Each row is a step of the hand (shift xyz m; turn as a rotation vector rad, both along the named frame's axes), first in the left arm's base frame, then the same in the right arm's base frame.
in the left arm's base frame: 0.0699 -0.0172 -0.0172 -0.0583 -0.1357 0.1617
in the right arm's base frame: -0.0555 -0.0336 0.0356 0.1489 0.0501 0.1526
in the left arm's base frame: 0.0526 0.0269 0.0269 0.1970 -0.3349 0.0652
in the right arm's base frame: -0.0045 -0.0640 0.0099 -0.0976 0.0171 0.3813
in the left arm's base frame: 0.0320 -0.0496 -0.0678 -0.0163 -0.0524 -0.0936
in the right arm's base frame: -0.0794 0.0327 0.0267 -0.0735 0.0798 -0.0008
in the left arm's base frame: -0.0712 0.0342 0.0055 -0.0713 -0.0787 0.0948
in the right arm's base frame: 0.0487 0.0300 -0.0548 0.1083 0.0556 0.0737
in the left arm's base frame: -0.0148 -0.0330 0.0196 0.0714 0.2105 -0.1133
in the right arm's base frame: 0.0204 0.0208 0.0290 -0.1078 -0.1212 -0.1895
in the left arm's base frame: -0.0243 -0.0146 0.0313 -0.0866 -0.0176 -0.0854
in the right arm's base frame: 0.0375 0.0126 0.0147 -0.0231 0.1077 -0.0546
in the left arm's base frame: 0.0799 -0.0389 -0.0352 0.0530 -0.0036 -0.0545
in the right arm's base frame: -0.0784 -0.0213 0.0503 -0.0749 -0.0135 0.0027
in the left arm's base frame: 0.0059 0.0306 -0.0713 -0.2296 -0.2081 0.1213
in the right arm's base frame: -0.0580 0.0084 -0.0512 0.2039 0.2305 0.1268
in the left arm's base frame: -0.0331 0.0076 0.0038 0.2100 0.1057 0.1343
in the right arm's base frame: 0.0227 0.0180 -0.0181 0.0039 -0.2658 0.0515
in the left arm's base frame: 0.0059 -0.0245 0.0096 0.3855 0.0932 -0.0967
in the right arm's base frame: 0.0016 0.0054 0.0264 -0.2853 -0.2891 0.0407
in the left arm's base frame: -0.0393 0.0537 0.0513 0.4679 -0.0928 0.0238
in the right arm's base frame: 0.0705 -0.0229 -0.0396 -0.2554 -0.2953 0.2751
